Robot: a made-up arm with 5 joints.
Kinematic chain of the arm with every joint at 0, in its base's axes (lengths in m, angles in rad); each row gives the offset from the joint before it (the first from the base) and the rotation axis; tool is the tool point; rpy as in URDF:
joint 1: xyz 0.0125 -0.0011 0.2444 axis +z
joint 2: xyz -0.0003 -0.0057 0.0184 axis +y
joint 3: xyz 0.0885 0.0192 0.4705 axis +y
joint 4: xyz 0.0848 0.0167 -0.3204 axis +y
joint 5: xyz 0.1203 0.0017 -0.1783 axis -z
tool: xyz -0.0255 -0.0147 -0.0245 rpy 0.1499 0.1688 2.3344
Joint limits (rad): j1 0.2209..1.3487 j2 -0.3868..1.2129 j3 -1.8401..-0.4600 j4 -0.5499..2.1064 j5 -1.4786..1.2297
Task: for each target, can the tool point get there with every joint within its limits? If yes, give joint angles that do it. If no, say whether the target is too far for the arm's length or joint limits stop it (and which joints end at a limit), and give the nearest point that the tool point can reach.
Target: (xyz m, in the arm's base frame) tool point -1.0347 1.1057 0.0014
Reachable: no: too far | nearest point 0.1497 0.8382 0.0014 | short by 1.214 m
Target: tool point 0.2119 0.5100 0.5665
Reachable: yes | joints 1.1883 -0.1512 -0.8746 0.3013 -0.5685
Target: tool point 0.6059 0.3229 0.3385
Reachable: yes | joints 0.4510 0.5146 -1.6066 1.3163 0.5583
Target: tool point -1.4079 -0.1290 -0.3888
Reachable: no: too far | nearest point -0.0108 0.1272 -0.0611 | short by 1.458 m
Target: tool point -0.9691 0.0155 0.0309
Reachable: no: joint limits stop it (at a limit: joint 1, joint 2, joint 3, joint 5) | nearest point -0.0176 0.0971 0.0433 | short by 0.955 m
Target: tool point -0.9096 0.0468 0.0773
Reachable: no: joint limits stop it (at a limit: joint 1, joint 2, joint 3, joint 5) | nearest point -0.0176 0.0972 0.0646 | short by 0.894 m
